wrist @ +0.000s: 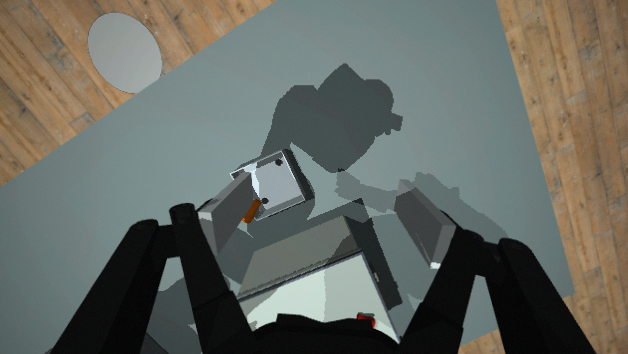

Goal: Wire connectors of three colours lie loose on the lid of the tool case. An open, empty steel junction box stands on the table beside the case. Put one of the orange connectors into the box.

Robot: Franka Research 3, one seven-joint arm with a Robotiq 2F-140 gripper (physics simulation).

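Observation:
My gripper (323, 191) is wide open, with nothing between its fingers. The steel junction box (279, 184) stands on the table behind the left finger, which hides part of its left side. An orange connector (251, 211) shows right beside the left finger, across the box's near-left corner. It looks raised near the finger rather than lying on the box floor, but contact with the finger is unclear. The tool case (305, 250) is at the bottom centre. A red connector (366, 320) lies on its pale lid (345, 287); the gripper body hides the rest of the lid.
The grey-green table (450, 75) carries broad shadows beyond and right of the box. A pale round disc (125, 52) shows past the table's edge at the upper left. Wooden floor (575, 75) shows around the table.

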